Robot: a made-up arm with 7 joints.
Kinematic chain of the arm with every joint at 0, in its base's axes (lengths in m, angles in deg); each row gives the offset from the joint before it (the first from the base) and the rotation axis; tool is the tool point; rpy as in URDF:
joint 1: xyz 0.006 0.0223 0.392 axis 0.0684 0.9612 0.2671
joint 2: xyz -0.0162 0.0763 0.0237 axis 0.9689 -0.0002 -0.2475
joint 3: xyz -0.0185 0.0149 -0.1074 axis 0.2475 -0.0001 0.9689
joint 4: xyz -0.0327 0.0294 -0.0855 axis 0.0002 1 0
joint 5: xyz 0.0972 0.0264 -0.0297 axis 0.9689 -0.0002 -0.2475
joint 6: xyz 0.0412 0.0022 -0.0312 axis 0.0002 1 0
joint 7: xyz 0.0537 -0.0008 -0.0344 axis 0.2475 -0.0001 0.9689
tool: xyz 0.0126 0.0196 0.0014 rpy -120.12 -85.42 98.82
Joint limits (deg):
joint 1: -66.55..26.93
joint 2: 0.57..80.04
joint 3: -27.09..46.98
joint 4: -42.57..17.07
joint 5: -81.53..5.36
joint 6: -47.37..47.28
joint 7: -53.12..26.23
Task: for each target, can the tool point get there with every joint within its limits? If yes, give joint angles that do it. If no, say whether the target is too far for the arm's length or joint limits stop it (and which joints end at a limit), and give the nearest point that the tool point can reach.
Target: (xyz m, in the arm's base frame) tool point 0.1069 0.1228 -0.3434
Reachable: no: too far | nearest point 0.0600 0.1181 0.0346 | short by 0.381 m
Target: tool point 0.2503 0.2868 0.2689
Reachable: yes | joints -38.89 13.24 28.39 9.74 -64.89 -35.20 8.40
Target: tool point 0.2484 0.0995 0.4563
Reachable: yes | joints -58.80 12.15 -3.12 -35.14 -27.04 24.51 -33.90
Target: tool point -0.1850 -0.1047 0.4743
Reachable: no: joint limits stop it (at a limit: joint 1, joint 2, joint 3, joint 4, joint 6) | nearest point -0.0545 0.1683 0.5352 | short by 0.309 m
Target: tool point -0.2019 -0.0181 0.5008
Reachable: no: joint limits stop it (at a limit: joint 1, joint 2, joint 3, joint 4, joint 6) | nearest point -0.0605 0.1719 0.5353 | short by 0.239 m
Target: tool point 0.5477 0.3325 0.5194
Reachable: no: too far | nearest point 0.3454 0.2711 0.4449 | short by 0.224 m
